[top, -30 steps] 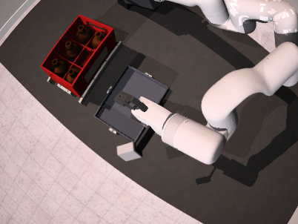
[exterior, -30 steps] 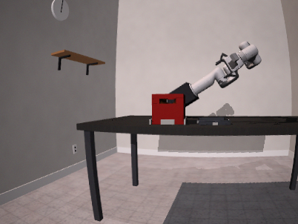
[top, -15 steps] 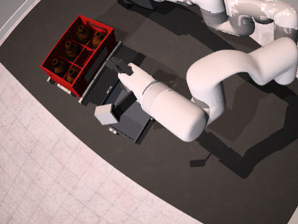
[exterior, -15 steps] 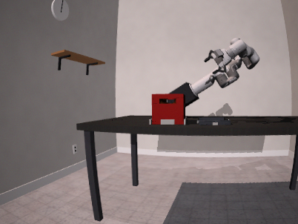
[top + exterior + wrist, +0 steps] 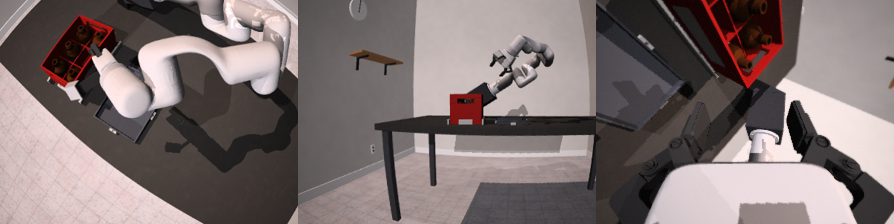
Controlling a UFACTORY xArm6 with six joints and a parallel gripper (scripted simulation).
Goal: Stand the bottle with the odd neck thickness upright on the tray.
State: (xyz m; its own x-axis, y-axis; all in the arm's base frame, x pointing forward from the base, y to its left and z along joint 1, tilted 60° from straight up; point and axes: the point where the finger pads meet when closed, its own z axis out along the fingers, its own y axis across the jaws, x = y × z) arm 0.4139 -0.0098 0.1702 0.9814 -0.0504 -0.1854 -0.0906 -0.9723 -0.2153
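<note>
Now: hand 19 cm to the left of the red crate and 24 cm above it. The rest, counted from my hand: dark flat tray (2 cm behind, 9 cm to the left, 32 cm below).
</note>
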